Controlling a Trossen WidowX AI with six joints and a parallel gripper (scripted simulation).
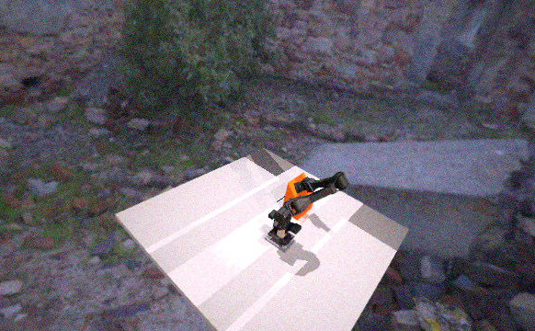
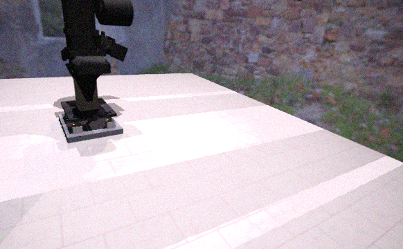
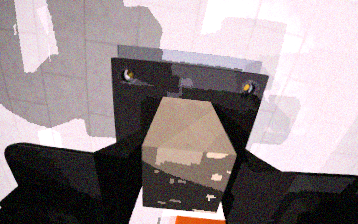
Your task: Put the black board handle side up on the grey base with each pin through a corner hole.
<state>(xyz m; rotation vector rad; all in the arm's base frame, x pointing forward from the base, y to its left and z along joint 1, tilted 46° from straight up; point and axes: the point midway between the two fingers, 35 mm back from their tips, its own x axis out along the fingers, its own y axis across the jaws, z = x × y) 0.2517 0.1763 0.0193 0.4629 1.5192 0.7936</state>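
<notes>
Right now the flat black board is right at my gripper tip. Round my gripper tip: grey base (60 mm below).
</notes>
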